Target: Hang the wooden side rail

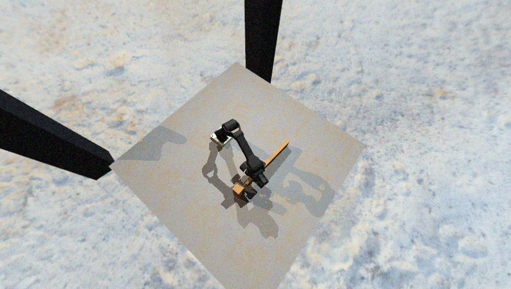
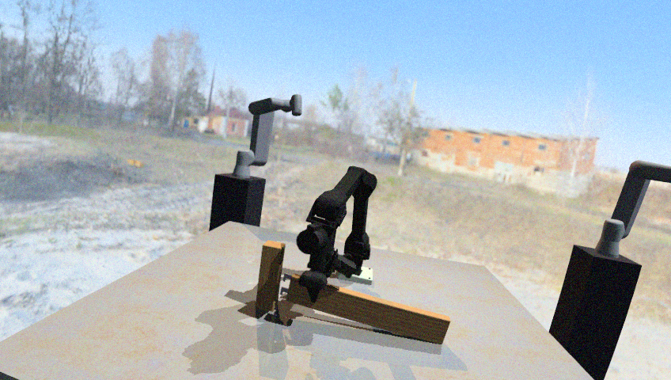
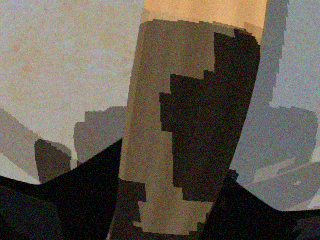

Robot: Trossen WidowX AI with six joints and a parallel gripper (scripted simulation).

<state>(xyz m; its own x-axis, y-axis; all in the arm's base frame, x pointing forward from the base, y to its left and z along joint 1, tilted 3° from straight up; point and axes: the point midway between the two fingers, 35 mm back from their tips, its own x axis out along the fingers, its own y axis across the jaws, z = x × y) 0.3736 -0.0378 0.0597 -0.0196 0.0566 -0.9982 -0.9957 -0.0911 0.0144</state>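
The headboard post lies 13 cm to the right of my gripper tip, 4 cm above it and 1 cm ahead of it.
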